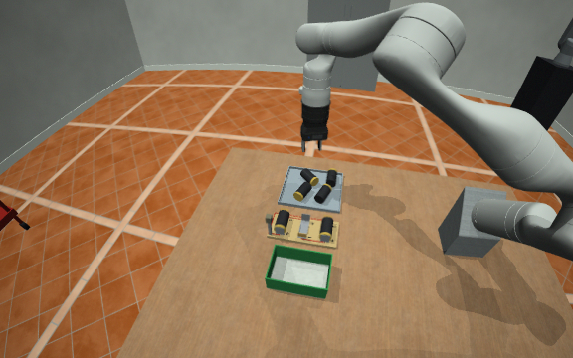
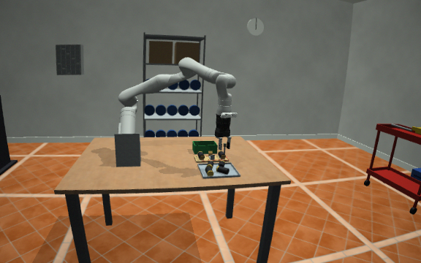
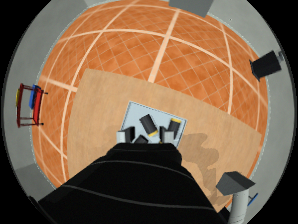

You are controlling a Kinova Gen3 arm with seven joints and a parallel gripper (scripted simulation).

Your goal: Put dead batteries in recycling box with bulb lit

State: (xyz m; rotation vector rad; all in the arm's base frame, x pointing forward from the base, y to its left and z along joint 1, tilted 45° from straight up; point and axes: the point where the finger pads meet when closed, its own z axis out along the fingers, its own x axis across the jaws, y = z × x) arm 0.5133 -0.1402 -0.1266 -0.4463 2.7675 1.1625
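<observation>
Now: hand 150 mm above the grey tray, 30 mm to the right of it and 20 mm past it. Round my hand: green recycling box 360 mm to the left, 140 mm below, 20 mm behind.
</observation>
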